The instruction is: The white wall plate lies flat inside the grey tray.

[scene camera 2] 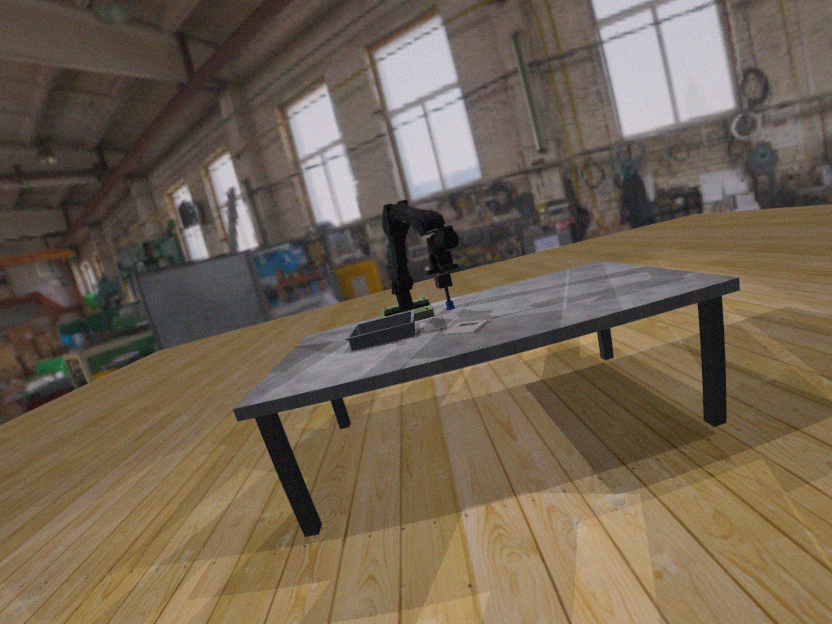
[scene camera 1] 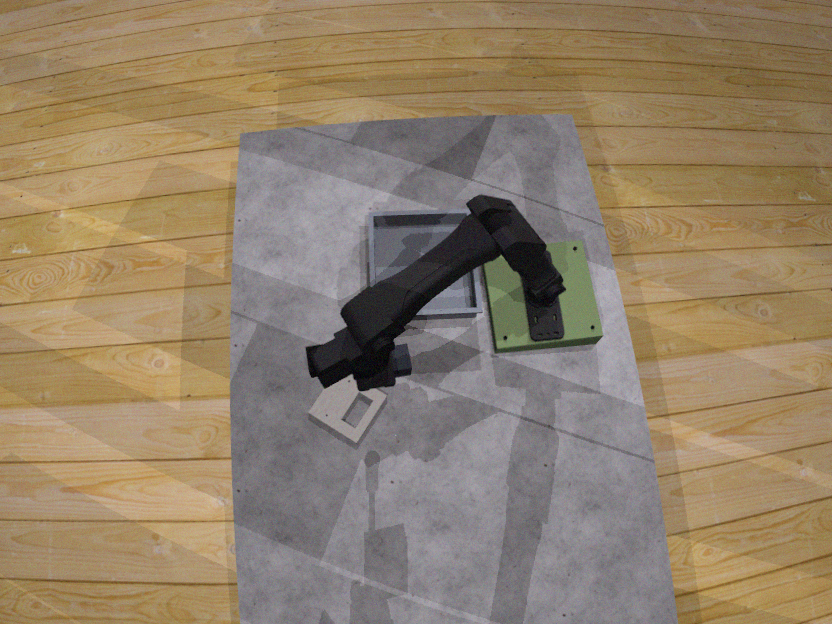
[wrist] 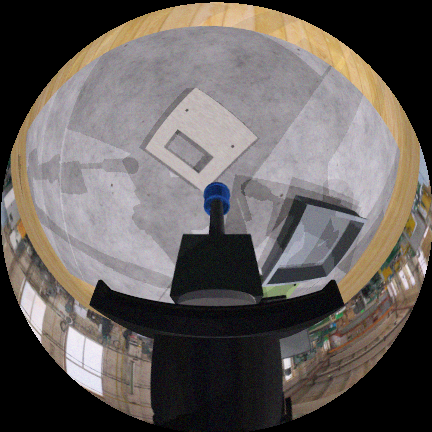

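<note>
The white wall plate [scene camera 1: 330, 408] [scene camera 2: 454, 329] [wrist: 215, 125] lies flat on the grey table, outside the tray, with its rectangular opening upward. The arm covers one corner of it in scene camera 1. The grey tray [scene camera 1: 370, 248] [scene camera 2: 383, 335] [wrist: 292, 276] stands apart from the plate, open side up, and its visible floor bears no plate. My gripper, a blue suction cup [scene camera 2: 449, 304] [wrist: 217, 199], points down and hangs in the air above the table, near the plate's edge in the wrist view. It is open, with nothing on the cup. The arm hides the cup in scene camera 1.
A green base block [scene camera 1: 579, 288] [scene camera 2: 424, 312] [wrist: 280, 290] carries the arm and stands right beside the tray. The black arm [scene camera 1: 430, 275] [scene camera 2: 399, 255] reaches across over part of the tray in scene camera 1. The table's edges drop to a wooden floor [scene camera 1: 120, 376].
</note>
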